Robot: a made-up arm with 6 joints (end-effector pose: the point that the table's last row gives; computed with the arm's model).
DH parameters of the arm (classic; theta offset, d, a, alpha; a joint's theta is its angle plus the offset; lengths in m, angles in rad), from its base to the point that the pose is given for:
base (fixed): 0 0 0 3.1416
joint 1: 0.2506 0 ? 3.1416
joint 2: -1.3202 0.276 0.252 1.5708
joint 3: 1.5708 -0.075 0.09 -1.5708
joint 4: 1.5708 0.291 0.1 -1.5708
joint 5: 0 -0.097 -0.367 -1.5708
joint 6: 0 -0.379 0.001 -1.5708
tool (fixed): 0 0.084 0 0
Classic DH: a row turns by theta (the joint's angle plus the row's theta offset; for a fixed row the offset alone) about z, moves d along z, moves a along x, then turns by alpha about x.
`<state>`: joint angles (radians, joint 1 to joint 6).
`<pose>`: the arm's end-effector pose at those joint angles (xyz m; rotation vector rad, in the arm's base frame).
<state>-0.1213 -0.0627 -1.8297 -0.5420 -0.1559 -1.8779</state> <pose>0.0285 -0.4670 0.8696 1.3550 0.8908 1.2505</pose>
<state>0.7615 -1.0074 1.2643 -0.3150 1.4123 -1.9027</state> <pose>0.2113 -0.6416 -0.2426 0.9181 0.1524 -2.8709</pose>
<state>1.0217 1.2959 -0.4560 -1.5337 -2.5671 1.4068</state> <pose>0.2033 -0.8051 0.4846 -0.0443 1.4782 -2.5942</pose>
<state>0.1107 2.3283 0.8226 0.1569 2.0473 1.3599</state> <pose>-0.4162 0.4140 -0.0317 0.3597 -2.1190 -0.1446</pose>
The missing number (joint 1, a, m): 0.1734
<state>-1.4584 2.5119 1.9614 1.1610 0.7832 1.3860</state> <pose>-0.4428 0.3552 -0.5690 -1.5524 2.4272 -0.5321</pose>
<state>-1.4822 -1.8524 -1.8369 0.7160 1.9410 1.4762</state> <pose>0.5620 -0.2216 0.8914 0.0076 0.3731 -1.1839</pose>
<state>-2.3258 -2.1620 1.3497 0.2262 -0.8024 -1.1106</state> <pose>-0.3604 0.2281 0.0061 -1.5583 1.5134 -0.1056</pose>
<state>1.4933 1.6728 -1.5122 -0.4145 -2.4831 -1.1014</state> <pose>0.1717 -0.6577 0.1039 -0.5260 -0.9554 1.4575</pose>
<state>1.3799 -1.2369 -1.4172 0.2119 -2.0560 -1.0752</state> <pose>-0.2745 0.2691 0.1704 -0.5416 -0.1388 -0.6661</pose>
